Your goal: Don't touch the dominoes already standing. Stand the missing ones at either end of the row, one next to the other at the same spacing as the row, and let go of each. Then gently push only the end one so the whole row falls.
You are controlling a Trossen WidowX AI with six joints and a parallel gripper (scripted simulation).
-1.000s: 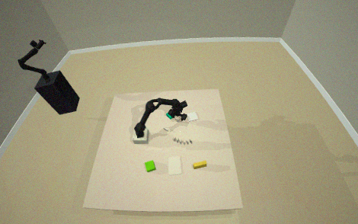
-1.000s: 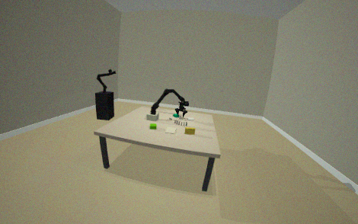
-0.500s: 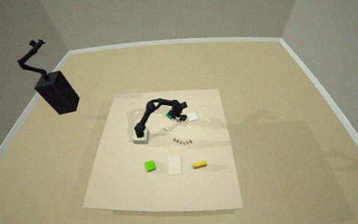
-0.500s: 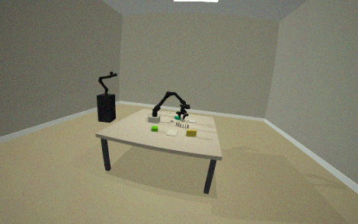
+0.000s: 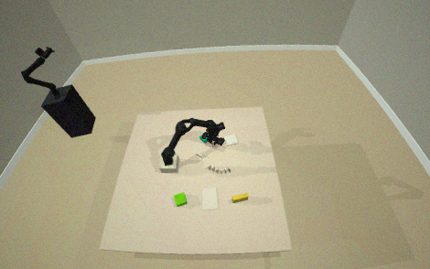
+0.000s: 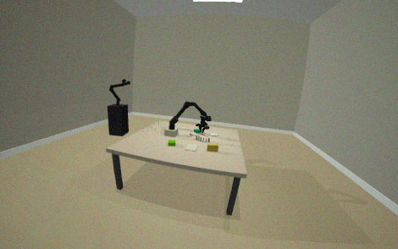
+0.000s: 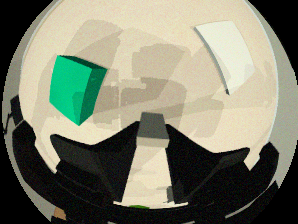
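Now: gripper tip 90 mm to the right of the teal block, 60 mm past it and 10 mm above it. From my gripper tip the other things lie so: white pad 450 mm to the right, 120 mm behind, 20 mm below; white tile 160 mm ahead, 30 mm to the left, 20 mm below; yellow block 510 mm to the right, 90 mm ahead, 10 mm above.
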